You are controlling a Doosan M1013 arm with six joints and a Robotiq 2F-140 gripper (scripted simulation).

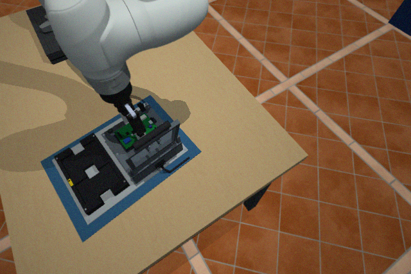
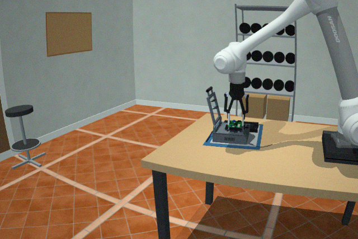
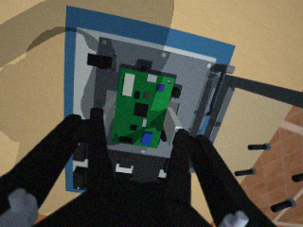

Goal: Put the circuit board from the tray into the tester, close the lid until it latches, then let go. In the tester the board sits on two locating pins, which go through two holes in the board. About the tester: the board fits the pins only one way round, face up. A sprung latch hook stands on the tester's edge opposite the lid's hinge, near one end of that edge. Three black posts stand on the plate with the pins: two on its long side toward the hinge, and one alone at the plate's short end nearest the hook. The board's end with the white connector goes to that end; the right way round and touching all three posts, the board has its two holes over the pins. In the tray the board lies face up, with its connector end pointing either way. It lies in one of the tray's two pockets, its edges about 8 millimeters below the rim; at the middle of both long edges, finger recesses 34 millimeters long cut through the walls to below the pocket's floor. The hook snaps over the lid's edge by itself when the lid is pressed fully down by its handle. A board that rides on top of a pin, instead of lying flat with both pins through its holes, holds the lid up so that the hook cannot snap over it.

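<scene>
Right now my hand is 40 mm above the pin plate, 10 mm to the right of it and 10 mm short of it. Round my hand: latch hook (60 mm to the left, 60 mm behind, 20 mm below); then lid (130 mm ahead, 80 mm above).
</scene>
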